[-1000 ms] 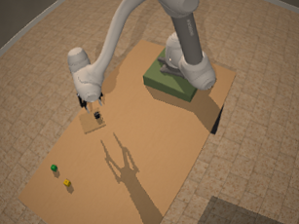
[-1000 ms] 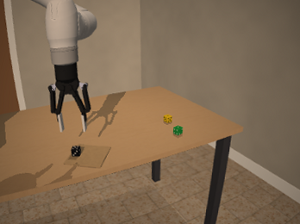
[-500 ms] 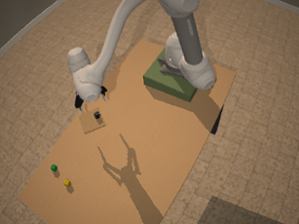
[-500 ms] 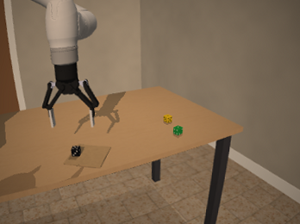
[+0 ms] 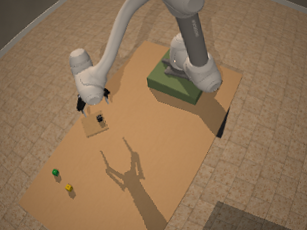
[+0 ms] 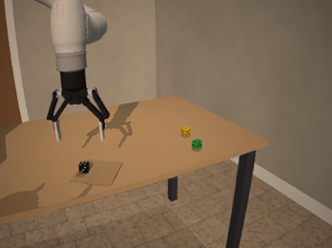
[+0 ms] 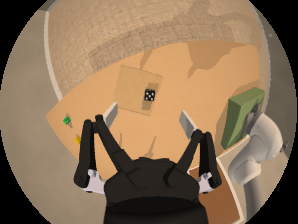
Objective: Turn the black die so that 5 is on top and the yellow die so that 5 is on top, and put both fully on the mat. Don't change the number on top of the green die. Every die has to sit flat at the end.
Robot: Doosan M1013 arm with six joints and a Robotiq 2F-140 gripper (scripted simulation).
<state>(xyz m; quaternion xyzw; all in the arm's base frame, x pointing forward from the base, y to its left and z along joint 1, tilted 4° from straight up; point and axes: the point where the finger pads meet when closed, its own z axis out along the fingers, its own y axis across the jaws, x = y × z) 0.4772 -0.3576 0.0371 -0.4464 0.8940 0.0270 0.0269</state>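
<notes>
The yellow die lies 460 mm ahead of my hand, 10 mm to the left of it and 110 mm below it. From my hand the other things lie so: black die (10 mm behind, 10 mm to the right, 110 mm below); mat (30 mm ahead, 30 mm to the right, 130 mm below); green die (410 mm ahead, 110 mm to the right, 110 mm below).
</notes>
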